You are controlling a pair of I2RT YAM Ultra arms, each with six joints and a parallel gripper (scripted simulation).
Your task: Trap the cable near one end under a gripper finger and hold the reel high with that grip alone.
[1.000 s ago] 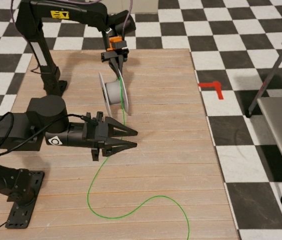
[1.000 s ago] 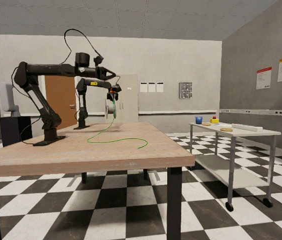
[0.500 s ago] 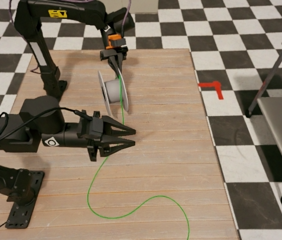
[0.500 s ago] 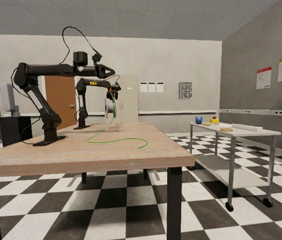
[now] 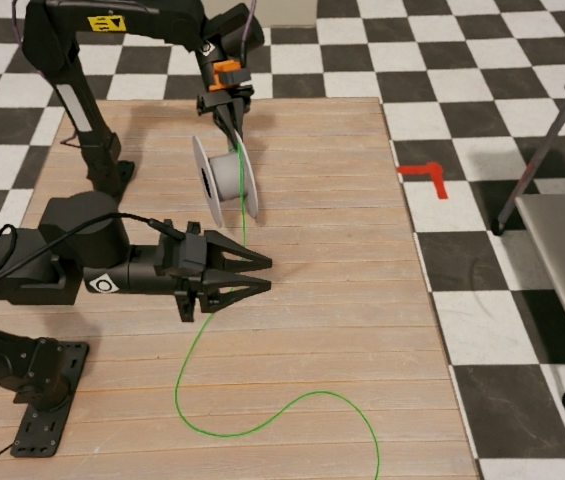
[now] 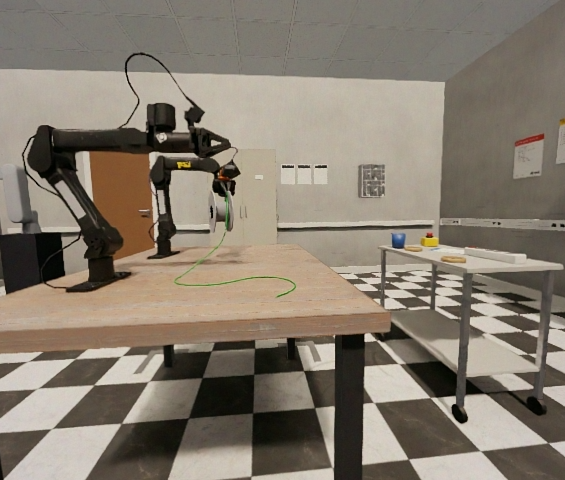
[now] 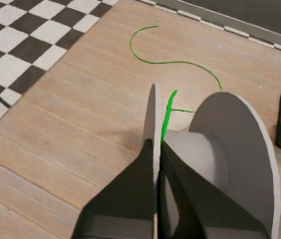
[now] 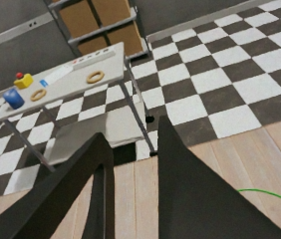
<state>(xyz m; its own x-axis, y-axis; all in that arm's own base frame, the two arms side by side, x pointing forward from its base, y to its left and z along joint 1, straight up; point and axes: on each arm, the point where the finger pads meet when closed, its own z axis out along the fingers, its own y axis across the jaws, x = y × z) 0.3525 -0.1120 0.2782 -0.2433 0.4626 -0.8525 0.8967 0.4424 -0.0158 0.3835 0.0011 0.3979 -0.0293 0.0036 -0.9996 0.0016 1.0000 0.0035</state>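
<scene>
My left gripper is now 3 cm past the grey reel, 2 cm to the left of it and 7 cm above it.
</scene>
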